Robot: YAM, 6 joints.
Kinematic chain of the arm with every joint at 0, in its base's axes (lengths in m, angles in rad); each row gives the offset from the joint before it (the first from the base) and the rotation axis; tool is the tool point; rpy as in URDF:
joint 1: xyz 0 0 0.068 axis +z
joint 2: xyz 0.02 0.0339 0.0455 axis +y
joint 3: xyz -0.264 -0.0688 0 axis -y
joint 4: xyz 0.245 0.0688 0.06 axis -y
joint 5: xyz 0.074 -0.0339 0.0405 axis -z
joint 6: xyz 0.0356 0 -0.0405 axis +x
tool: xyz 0 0 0 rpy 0 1.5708 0
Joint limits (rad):
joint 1: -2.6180..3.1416
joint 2: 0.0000..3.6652
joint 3: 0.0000..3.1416
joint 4: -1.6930..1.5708
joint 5: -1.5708..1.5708
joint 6: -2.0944..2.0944
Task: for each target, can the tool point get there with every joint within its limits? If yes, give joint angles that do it. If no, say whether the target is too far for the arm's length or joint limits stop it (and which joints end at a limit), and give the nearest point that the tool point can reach.
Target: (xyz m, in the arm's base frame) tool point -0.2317 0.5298 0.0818
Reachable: yes | joints 2.0048 2.8006 1.9407 1.1093 0.3616 -1.4309
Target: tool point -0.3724 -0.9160 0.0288
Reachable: no: too far | nearest point -0.2423 -0.5961 0.0590 | short by 0.347 m
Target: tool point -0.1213 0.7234 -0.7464
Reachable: no: too far | nearest point -0.0743 0.4430 -0.3196 | short by 0.513 m
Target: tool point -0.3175 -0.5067 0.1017
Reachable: yes | joints -2.1053 2.7151 2.1356 0.2231 0.4380 -0.0232
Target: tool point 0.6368 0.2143 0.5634
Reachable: no: too far | nearest point 0.5071 0.1707 0.4690 | short by 0.166 m
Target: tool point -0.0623 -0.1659 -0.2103
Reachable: yes | joints -1.7888 3.2442 1.3593 -0.7846 0.7758 0.4121
